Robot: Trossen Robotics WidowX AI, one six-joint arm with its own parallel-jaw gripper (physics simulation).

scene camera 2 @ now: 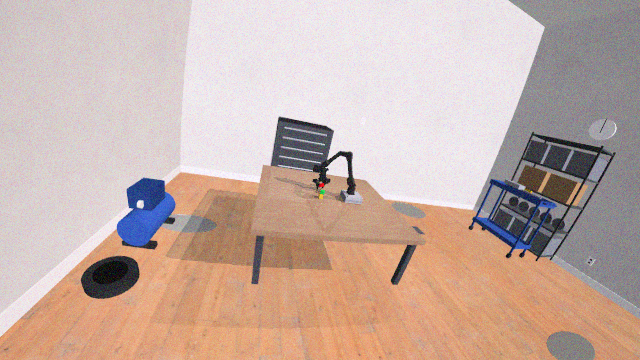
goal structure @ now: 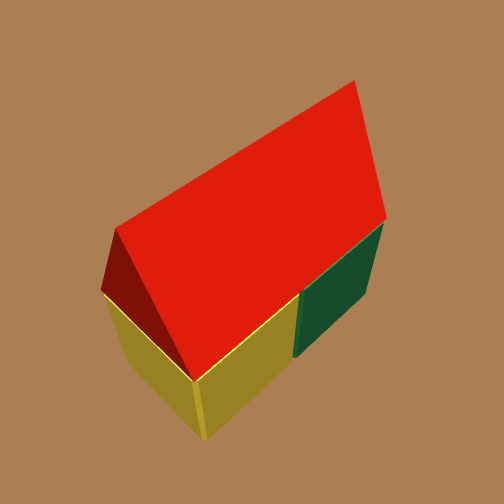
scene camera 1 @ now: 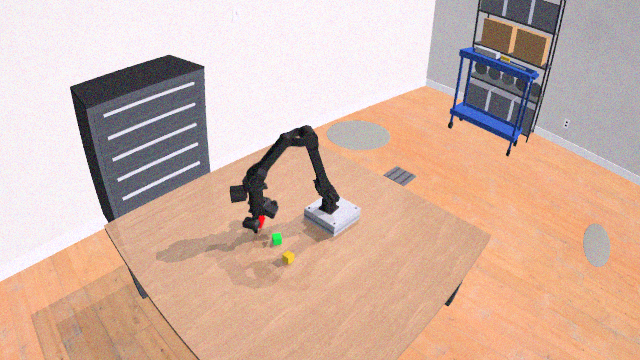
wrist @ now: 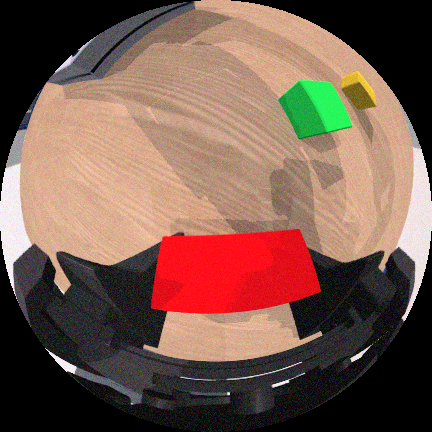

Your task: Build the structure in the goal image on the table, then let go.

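Seen in the pictures: gripper, fingertip midpoint: (scene camera 2: 319, 188) (scene camera 1: 258, 228) (wrist: 228, 239); arm's base, origin of the base link: (scene camera 2: 350, 193) (scene camera 1: 328, 207).
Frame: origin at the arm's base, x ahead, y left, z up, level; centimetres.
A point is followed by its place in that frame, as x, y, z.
My gripper (scene camera 1: 260, 223) {24.3, -17.9, -5.3} (scene camera 2: 321, 185) {24.3, -17.9, -5.3} (wrist: 228, 239) {24.3, -17.9, -5.3} is shut on a red block, with one finger on each side of it. The red block (scene camera 1: 261, 221) {23.9, -16.5, -1.1} (scene camera 2: 321, 185) {24.1, -16.4, -1.1} (wrist: 235, 272) {23.7, -16.9, -0.6} is held a little above the table (scene camera 1: 350, 280) {25.0, 27.4, -5.5} (scene camera 2: 330, 220) {35.0, 40.5, -5.6} (wrist: 100, 165) {12.5, -16.6, -5.6}. A green cube (scene camera 1: 277, 239) {26.7, -5.7, -2.6} (scene camera 2: 322, 192) {26.1, -5.5, -3.7} (wrist: 317, 107) sits on the table near the gripper, apart from the red block. A yellow cube (scene camera 1: 288, 258) {32.2, 4.2, -2.5} (scene camera 2: 320, 196) {31.6, 4.5, -3.3} (wrist: 358, 91) sits on the table beyond the green cube, with a gap between the two in scene camera 1.
The arm's pale base (scene camera 1: 332, 216) {3.7, 4.3, -0.1} (scene camera 2: 351, 198) {3.0, 9.2, -1.1} is bolted on the table, to the right of the cubes in scene camera 1. A dark drawer cabinet (scene camera 1: 150, 140) (scene camera 2: 302, 145) stands behind the table. A blue cart (scene camera 1: 487, 122) stands away at the right.
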